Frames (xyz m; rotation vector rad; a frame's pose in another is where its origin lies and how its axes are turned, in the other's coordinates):
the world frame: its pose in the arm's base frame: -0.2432 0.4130 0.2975 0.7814 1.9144 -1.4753
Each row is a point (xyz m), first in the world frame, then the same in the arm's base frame.
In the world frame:
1: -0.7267 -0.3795 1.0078
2: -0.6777 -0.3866 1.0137
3: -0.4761 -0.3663 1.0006
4: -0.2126 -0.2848 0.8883
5: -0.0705 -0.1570 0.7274
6: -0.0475 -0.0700 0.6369
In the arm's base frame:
1: 0.0465 -0.7163 0.8707
2: 0.0098 -0.7189 0.8370
3: -0.1076 -0.6828 0.6754
4: -0.2294 -0.5315 0.4497
5: -0.2421 -0.3345 0.2966
6: -0.2008 -0.2258 0.2438

